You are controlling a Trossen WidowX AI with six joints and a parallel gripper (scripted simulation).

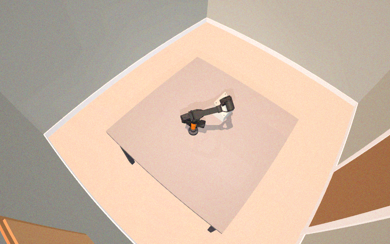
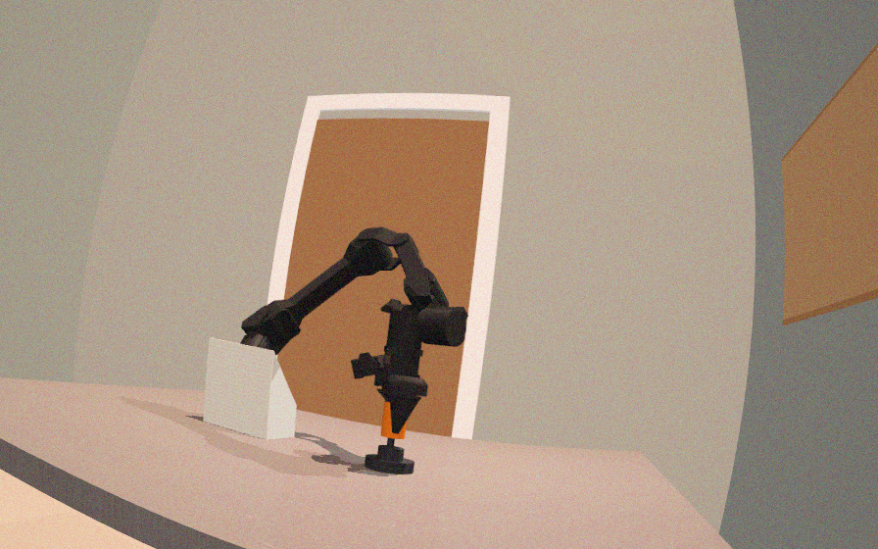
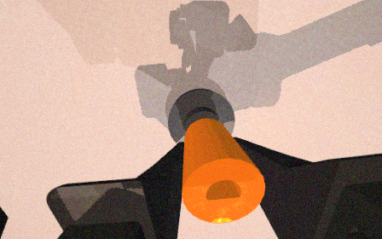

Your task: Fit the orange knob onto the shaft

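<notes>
Right now the orange knob is 20 mm above my gripper tip. From my gripper tip the other things lie so: pedestal 40 mm below.
</notes>
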